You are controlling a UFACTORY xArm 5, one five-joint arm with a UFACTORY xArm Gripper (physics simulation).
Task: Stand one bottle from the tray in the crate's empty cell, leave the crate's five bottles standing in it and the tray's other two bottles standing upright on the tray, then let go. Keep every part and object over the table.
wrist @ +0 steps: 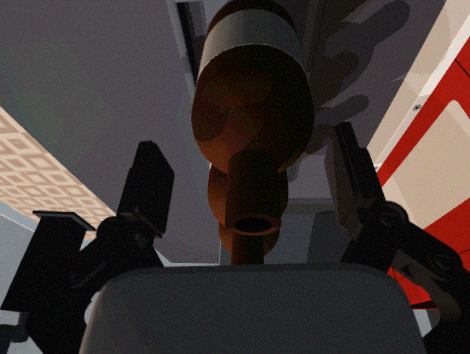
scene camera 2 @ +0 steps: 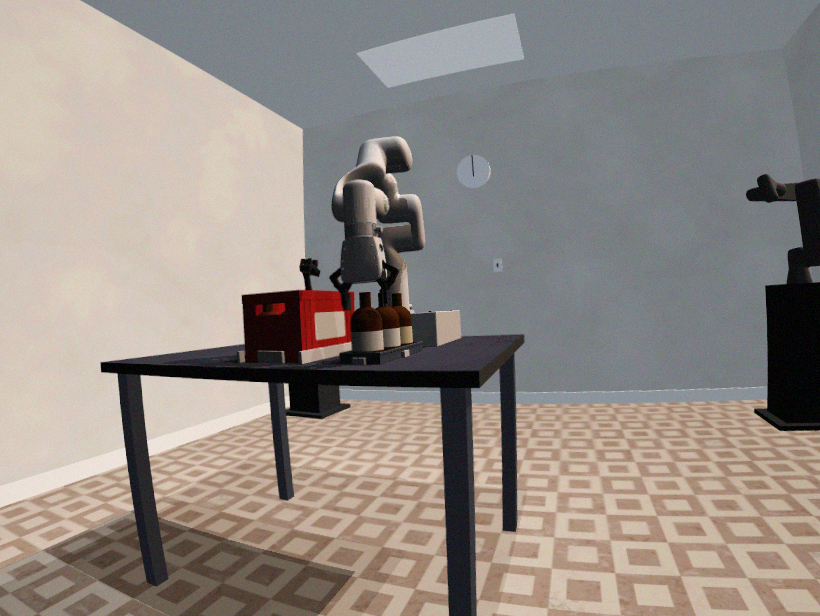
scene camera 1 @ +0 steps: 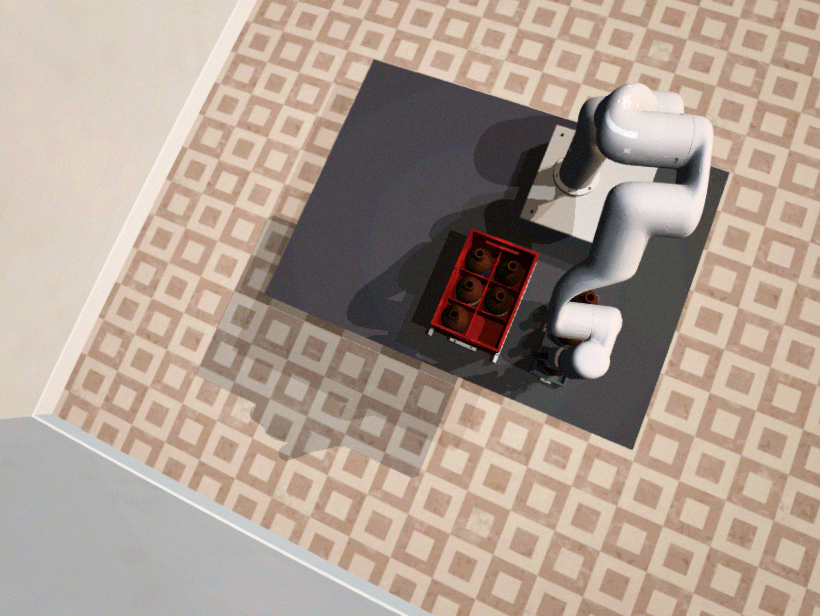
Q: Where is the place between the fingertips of my gripper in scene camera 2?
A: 365,308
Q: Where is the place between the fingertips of my gripper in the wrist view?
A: At 243,149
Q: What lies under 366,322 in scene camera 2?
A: A brown bottle.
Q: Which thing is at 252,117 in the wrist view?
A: A brown bottle.
